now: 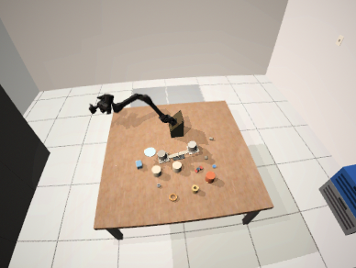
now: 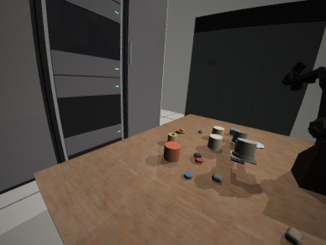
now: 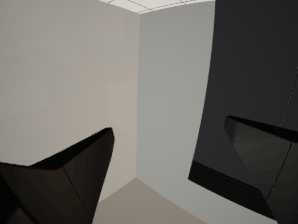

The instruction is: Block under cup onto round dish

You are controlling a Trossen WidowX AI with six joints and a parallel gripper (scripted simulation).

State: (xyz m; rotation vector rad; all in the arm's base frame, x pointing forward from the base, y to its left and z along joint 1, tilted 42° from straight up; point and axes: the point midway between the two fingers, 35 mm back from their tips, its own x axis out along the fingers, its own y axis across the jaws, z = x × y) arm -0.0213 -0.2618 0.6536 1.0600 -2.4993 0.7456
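The grey cup is 350 mm ahead of my gripper tip, 500 mm to the left of it and 370 mm below it. From my gripper tip the other things lie so: grey block 350 mm ahead, 520 mm to the left, 390 mm below; blue block 390 mm ahead, 320 mm to the left, 410 mm below; round pale blue dish 250 mm ahead, 410 mm to the left, 430 mm below.
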